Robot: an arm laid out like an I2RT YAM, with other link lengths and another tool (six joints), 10 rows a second.
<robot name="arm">
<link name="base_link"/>
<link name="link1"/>
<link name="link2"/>
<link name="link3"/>
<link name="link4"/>
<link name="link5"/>
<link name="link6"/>
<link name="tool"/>
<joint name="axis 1" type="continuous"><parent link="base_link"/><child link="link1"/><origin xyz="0 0 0.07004"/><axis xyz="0 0 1"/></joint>
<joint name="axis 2" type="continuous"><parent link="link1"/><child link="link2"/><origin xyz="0.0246 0.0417 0.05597" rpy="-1.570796 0 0"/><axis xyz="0 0 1"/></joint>
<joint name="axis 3" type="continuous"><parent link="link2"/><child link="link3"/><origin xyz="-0.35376 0 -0.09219" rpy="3.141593 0 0"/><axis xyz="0 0 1"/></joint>
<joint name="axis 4" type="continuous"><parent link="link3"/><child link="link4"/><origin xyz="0.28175 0.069 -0.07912"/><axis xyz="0 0 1"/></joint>
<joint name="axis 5" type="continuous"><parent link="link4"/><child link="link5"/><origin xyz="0.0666 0.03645 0.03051" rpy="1.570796 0 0"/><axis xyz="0 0 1"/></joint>
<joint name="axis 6" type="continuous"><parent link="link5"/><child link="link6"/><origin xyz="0.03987 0 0.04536" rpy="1.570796 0 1.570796"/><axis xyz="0 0 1"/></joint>
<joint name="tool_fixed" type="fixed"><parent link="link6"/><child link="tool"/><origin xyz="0.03 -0.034 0.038" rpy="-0.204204 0 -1.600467"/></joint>
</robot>
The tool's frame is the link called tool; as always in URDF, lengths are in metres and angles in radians. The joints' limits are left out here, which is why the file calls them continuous.
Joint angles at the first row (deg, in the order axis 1, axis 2, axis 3, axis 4, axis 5, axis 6):
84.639, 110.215, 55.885, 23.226, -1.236, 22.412
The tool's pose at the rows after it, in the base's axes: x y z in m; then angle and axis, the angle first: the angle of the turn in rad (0 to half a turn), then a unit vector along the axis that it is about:
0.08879, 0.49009, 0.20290, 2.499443, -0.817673, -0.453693, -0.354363
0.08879, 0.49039, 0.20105, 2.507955, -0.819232, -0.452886, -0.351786
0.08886, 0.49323, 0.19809, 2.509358, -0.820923, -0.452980, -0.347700
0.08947, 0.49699, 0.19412, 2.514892, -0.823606, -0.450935, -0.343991
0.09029, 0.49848, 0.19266, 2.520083, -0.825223, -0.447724, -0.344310
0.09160, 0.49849, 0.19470, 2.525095, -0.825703, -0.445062, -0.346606
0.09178, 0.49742, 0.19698, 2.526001, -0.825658, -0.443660, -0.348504
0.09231, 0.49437, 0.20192, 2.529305, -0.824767, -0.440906, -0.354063
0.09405, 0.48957, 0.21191, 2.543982, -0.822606, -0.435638, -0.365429
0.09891, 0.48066, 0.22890, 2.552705, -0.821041, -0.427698, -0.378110
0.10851, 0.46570, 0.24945, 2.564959, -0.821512, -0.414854, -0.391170
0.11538, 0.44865, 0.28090, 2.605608, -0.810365, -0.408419, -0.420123
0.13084, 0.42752, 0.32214, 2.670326, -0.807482, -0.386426, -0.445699
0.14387, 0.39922, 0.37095, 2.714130, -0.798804, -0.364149, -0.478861
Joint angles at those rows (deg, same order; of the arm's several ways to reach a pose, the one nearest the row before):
84.506, 110.174, 55.832, 22.862, -0.879, 22.662
84.550, 110.385, 56.005, 22.354, -0.666, 22.828
84.550, 111.024, 56.502, 22.148, -0.878, 23.092
84.550, 111.921, 57.224, 21.846, -0.797, 23.492
84.542, 112.315, 57.571, 21.727, -0.408, 23.730
84.458, 112.159, 57.828, 21.284, 0.000, 23.729
84.463, 111.809, 57.772, 21.100, 0.243, 23.731
84.461, 110.980, 57.487, 20.836, 0.875, 23.568
84.418, 109.512, 57.399, 19.687, 2.373, 23.052
83.906, 106.872, 57.152, 17.954, 3.520, 22.525
82.701, 103.249, 56.545, 15.591, 4.525, 22.044
81.916, 98.660, 56.918, 11.381, 7.376, 19.402
80.034, 93.691, 59.610, 3.712, 10.965, 17.647
77.971, 87.954, 62.408, -2.931, 14.020, 15.264

